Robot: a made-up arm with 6 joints. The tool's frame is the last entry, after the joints.
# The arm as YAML. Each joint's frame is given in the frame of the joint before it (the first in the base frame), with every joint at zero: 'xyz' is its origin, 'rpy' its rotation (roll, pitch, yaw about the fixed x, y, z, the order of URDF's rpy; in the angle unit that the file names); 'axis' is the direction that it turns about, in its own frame. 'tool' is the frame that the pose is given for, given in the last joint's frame.
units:
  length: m
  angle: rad
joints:
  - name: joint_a
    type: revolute
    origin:
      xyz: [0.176, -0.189, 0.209]
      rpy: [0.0, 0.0, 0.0]
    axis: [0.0, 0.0, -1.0]
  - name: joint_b
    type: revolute
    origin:
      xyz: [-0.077, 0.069, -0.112]
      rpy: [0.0, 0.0, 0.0]
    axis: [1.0, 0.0, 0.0]
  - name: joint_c
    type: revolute
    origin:
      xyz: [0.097, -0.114, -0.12]
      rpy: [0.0, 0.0, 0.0]
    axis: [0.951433, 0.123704, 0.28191]
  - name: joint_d
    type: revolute
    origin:
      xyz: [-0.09, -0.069, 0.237]
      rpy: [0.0, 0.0, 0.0]
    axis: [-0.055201, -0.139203, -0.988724]
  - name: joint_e
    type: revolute
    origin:
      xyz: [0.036, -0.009, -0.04]
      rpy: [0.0, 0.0, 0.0]
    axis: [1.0, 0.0, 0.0]
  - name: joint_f
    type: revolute
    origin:
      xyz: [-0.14, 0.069, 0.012]
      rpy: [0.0, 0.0, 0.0]
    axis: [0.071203, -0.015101, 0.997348]
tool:
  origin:
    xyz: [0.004, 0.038, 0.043]
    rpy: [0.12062, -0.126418, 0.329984]
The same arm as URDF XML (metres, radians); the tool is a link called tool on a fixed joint. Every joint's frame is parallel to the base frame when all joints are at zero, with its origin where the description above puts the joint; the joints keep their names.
<robot name="arm">
<joint name="joint_a" type="continuous"><parent link="base"/><child link="link1"/><origin xyz="0.1760 -0.1890 0.2090" rpy="0.0000 0.0000 0.0000"/><axis xyz="0 0 -1"/></joint>
<joint name="joint_b" type="continuous"><parent link="link1"/><child link="link2"/><origin xyz="-0.0770 0.0690 -0.1120" rpy="0.0000 0.0000 0.0000"/><axis xyz="1 0 0"/></joint>
<joint name="joint_c" type="continuous"><parent link="link2"/><child link="link3"/><origin xyz="0.0970 -0.1140 -0.1200" rpy="0.0000 0.0000 0.0000"/><axis xyz="0.951433 0.123704 0.28191"/></joint>
<joint name="joint_d" type="continuous"><parent link="link3"/><child link="link4"/><origin xyz="-0.0900 -0.0690 0.2370" rpy="0.0000 0.0000 0.0000"/><axis xyz="-0.055201 -0.139203 -0.988724"/></joint>
<joint name="joint_e" type="continuous"><parent link="link4"/><child link="link5"/><origin xyz="0.0360 -0.0090 -0.0400" rpy="0.0000 0.0000 0.0000"/><axis xyz="1 0 0"/></joint>
<joint name="joint_f" type="continuous"><parent link="link5"/><child link="link6"/><origin xyz="-0.1400 0.0690 0.0120" rpy="0.0000 0.0000 0.0000"/><axis xyz="0.071203 -0.015101 0.997348"/></joint>
<joint name="tool_joint" type="fixed"><parent link="link6"/><child link="tool"/><origin xyz="0.0040 0.0380 0.0430" rpy="0.1206 -0.1264 0.3300"/></joint>
<link name="base"/>
<link name="link1"/>
<link name="link2"/>
<link name="link3"/>
<link name="link4"/>
<link name="link5"/>
<link name="link6"/>
<link name="tool"/>
</robot>

